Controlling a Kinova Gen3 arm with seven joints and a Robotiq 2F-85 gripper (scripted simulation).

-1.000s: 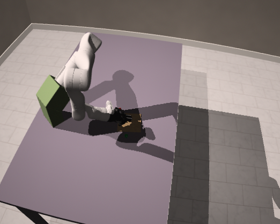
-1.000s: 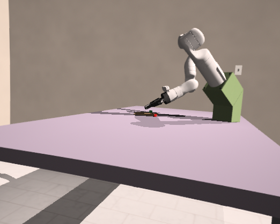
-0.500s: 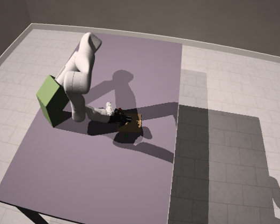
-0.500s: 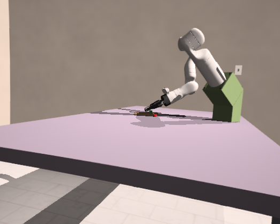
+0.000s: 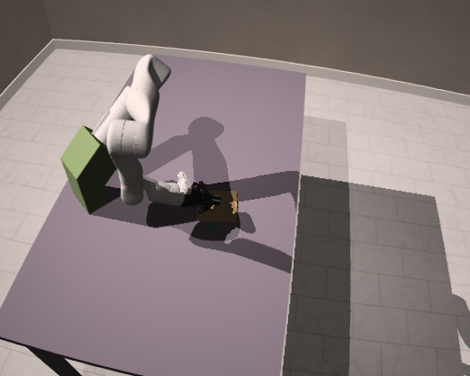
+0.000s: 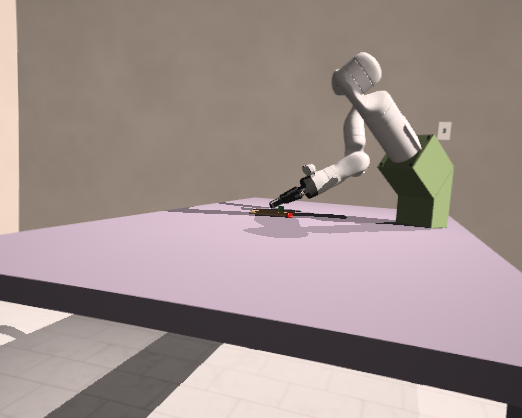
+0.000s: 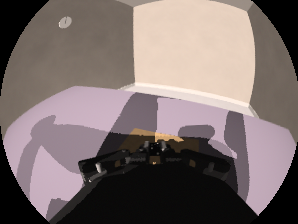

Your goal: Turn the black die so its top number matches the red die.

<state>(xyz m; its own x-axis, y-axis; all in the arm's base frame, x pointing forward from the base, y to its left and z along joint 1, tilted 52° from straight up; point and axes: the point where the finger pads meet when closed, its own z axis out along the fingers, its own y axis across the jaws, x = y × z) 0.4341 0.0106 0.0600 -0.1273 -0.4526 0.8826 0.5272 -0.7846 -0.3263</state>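
Now: the tan mat 3 cm below my hand and 1 cm ahead of it. The rest, counted from my hand: black die 1 cm to the left, 1 cm below, 1 cm ahead; then green die 10 cm to the right, 3 cm below, 3 cm ahead; then red die 9 cm behind, 7 cm to the left, 3 cm below.
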